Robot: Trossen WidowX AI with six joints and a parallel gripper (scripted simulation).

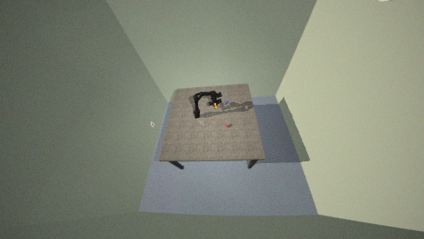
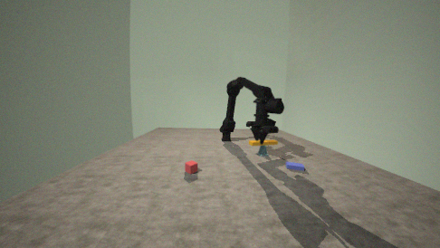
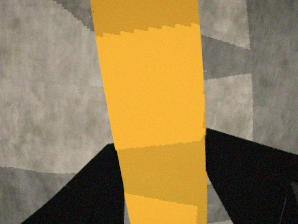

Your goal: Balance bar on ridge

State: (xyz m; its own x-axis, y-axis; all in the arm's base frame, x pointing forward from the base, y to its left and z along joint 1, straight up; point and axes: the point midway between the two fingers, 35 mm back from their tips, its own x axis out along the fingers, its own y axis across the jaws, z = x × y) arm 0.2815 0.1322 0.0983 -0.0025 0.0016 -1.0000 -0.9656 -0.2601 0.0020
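Now: gripper tip 3 cm to the right of the yellow bar and 1 cm past it. Also, from my gripper tip: flat blue block (15 cm ahead, 11 cm to the left, 6 cm below); then red cube (32 cm to the right, 16 cm ahead, 5 cm below).
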